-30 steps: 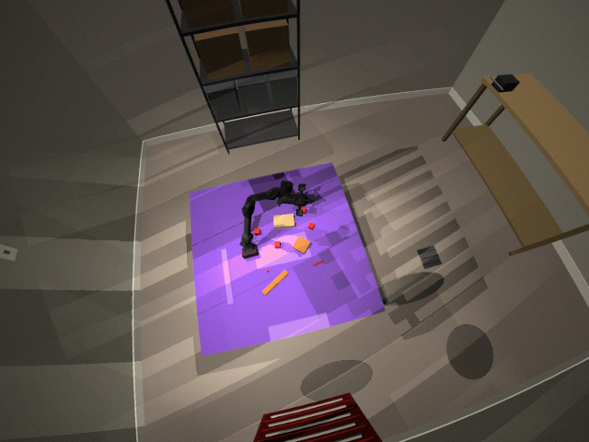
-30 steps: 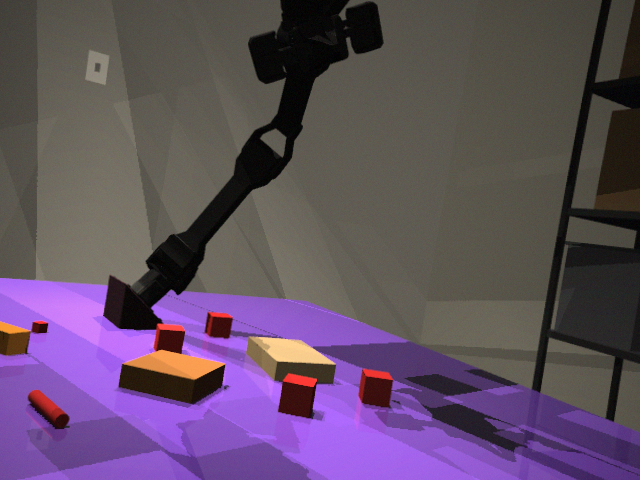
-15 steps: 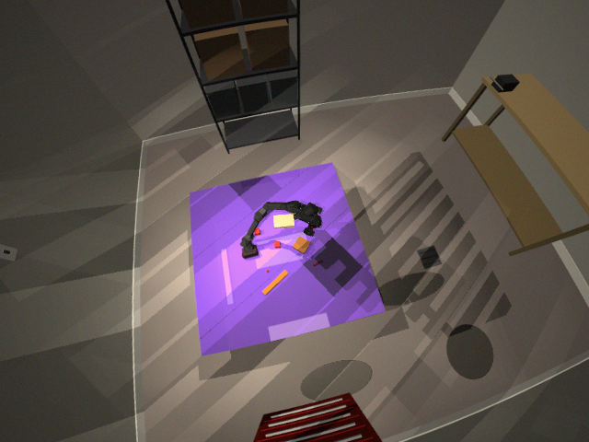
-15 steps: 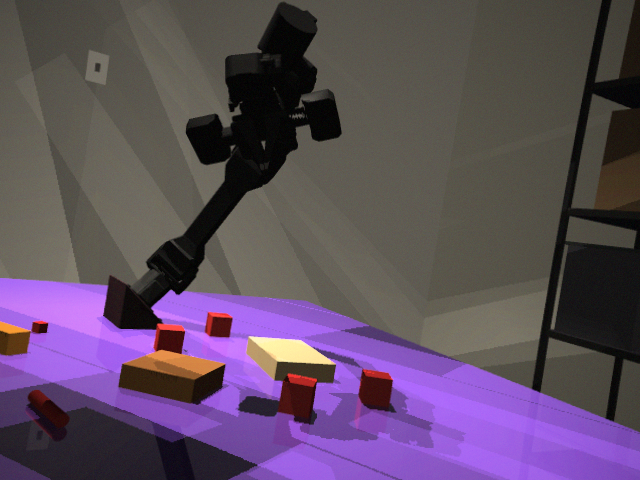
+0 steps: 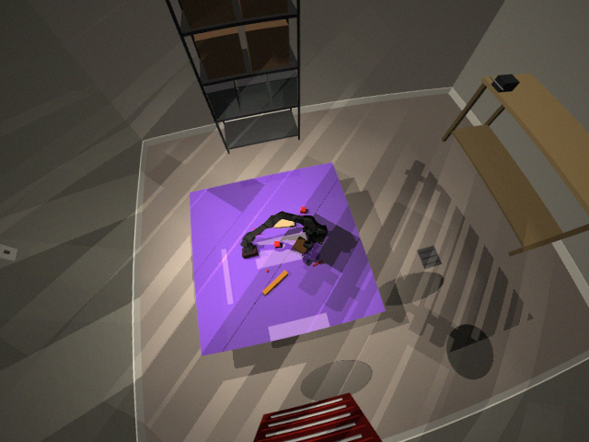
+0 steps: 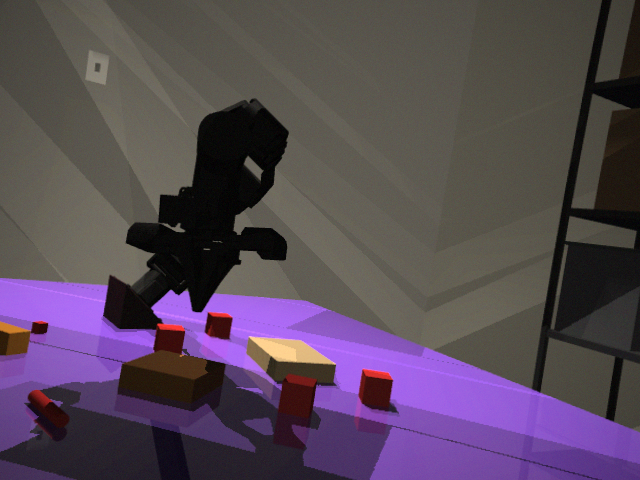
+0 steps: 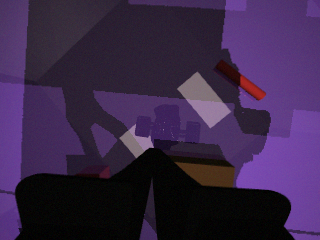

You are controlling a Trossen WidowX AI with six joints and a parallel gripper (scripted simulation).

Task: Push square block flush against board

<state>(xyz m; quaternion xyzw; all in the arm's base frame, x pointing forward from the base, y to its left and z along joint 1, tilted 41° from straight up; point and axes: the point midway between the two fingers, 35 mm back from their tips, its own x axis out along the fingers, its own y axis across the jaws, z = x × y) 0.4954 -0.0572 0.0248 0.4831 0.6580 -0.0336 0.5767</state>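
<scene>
The square block lies 10 cm below my gripper tip, 10 cm behind it and 1 cm to the left of it. Round my gripper tip: long orange bar (33 cm behind, 23 cm to the right, 10 cm below); then tan board (23 cm to the left, 20 cm behind, 10 cm below).
</scene>
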